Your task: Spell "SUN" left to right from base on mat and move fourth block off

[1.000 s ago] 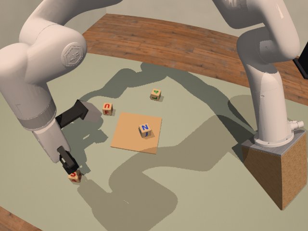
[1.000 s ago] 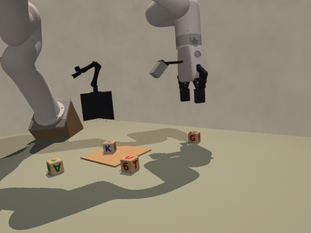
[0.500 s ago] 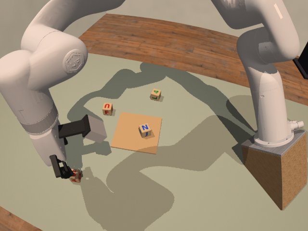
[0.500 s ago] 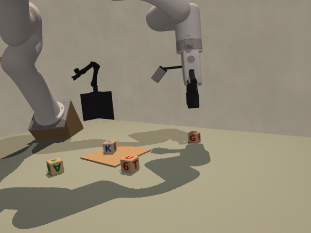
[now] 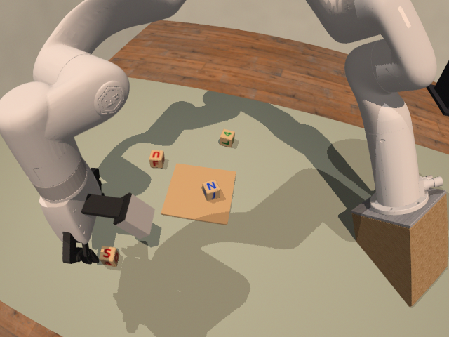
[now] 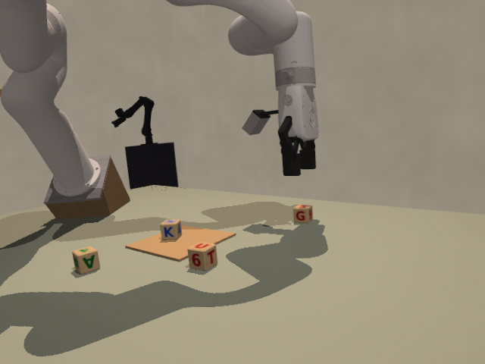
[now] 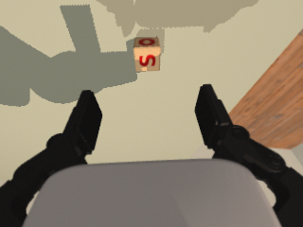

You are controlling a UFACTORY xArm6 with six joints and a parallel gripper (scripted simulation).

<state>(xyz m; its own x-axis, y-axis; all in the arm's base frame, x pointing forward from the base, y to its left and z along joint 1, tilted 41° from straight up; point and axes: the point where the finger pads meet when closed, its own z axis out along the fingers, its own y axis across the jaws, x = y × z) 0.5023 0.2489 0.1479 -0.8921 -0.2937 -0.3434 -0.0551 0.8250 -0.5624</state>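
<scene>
My hand is 9 cm above the S block. Also, from my hand: U block: 4 cm behind, 26 cm to the right, 9 cm below; tan mat: 15 cm behind, 18 cm to the right, 11 cm below; N block: 18 cm behind, 18 cm to the right, 9 cm below.
</scene>
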